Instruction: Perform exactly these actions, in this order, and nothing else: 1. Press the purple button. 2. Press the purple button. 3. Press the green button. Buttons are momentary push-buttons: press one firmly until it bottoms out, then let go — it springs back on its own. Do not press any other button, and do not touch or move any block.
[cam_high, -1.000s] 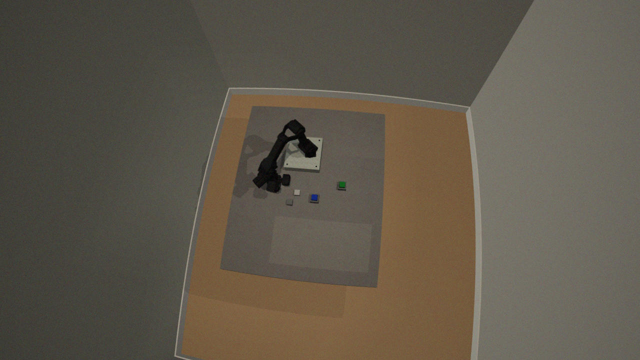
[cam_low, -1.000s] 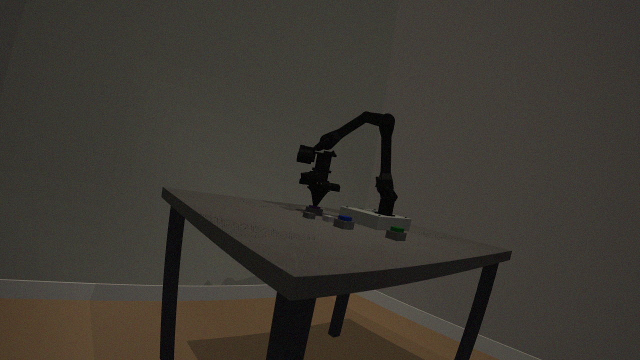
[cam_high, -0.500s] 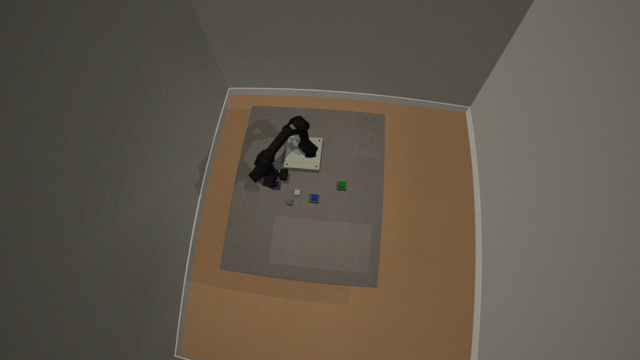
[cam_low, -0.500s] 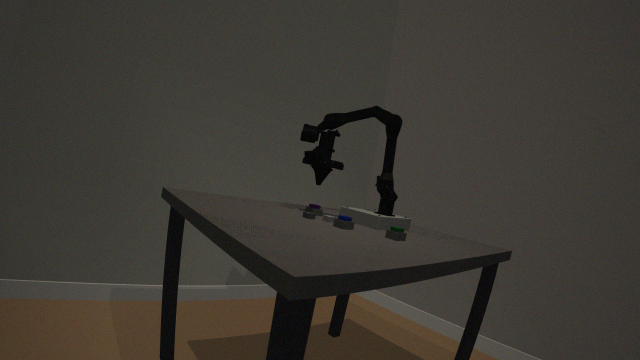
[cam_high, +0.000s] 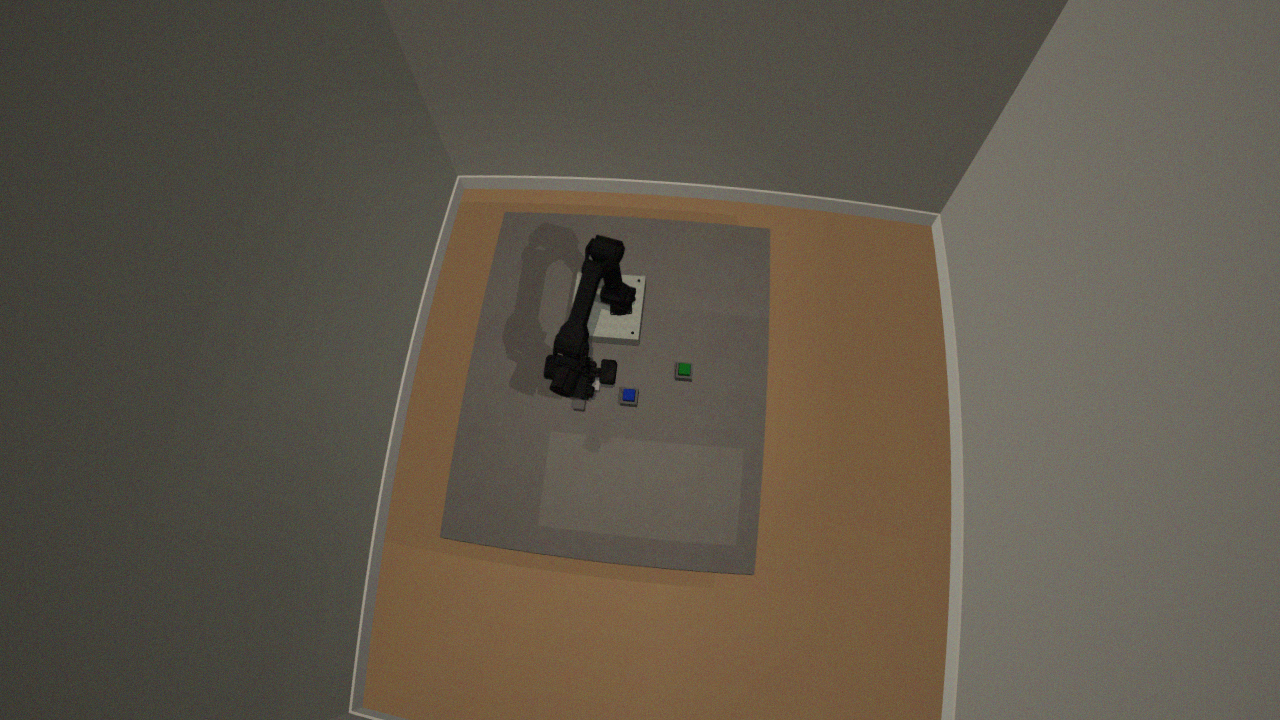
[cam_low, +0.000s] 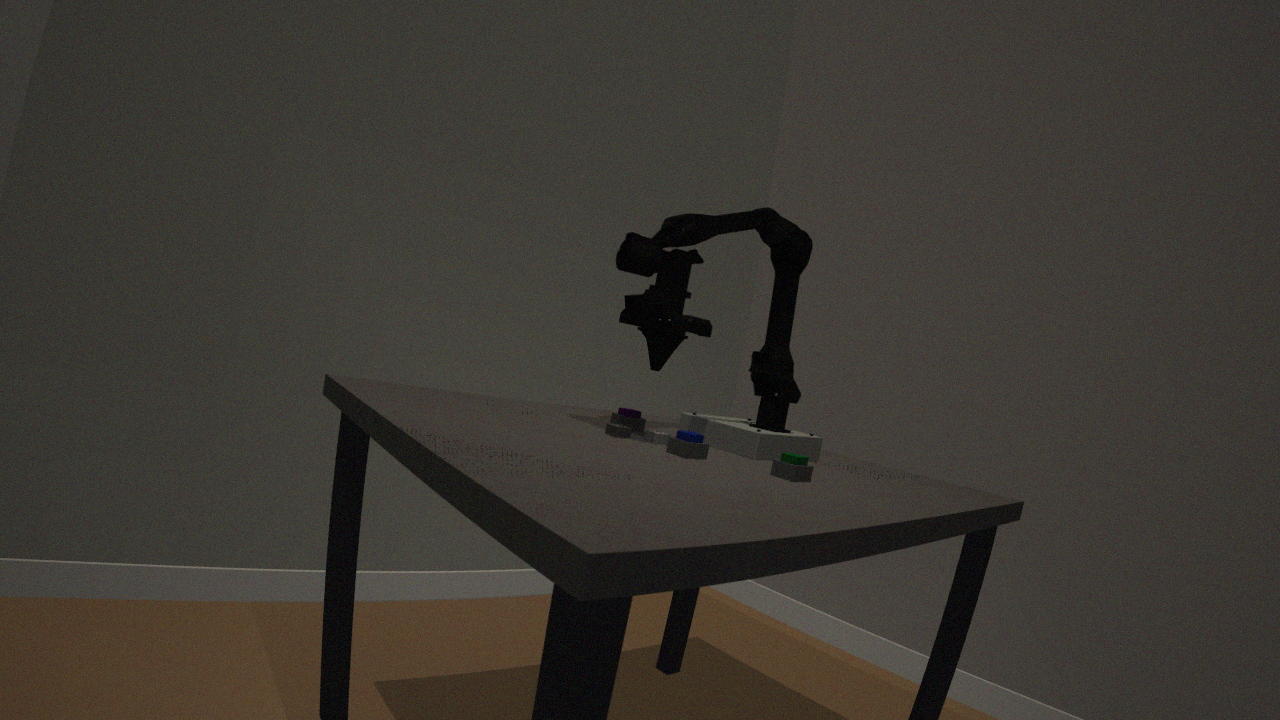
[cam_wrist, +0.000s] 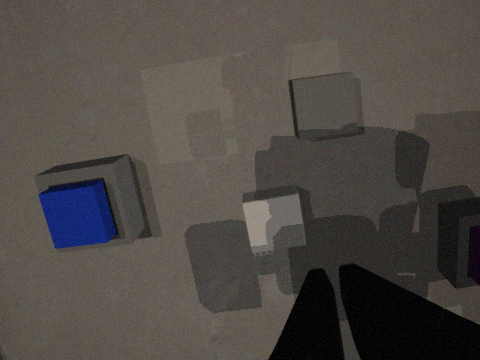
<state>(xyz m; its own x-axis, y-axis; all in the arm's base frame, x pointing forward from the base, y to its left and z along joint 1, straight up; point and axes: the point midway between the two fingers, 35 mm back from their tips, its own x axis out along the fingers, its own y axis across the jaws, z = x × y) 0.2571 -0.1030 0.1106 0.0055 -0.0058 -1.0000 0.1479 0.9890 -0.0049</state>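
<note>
Now: gripper tip 50 mm past the green button, 280 mm to the right of it and 90 mm above it. Also, from my gripper tip: white block: 20 mm behind, 20 mm to the left, 120 mm below; blue button: 20 mm ahead, 120 mm to the left, 90 mm below; grey block: 30 mm ahead, 30 mm to the right, 120 mm below.
</note>
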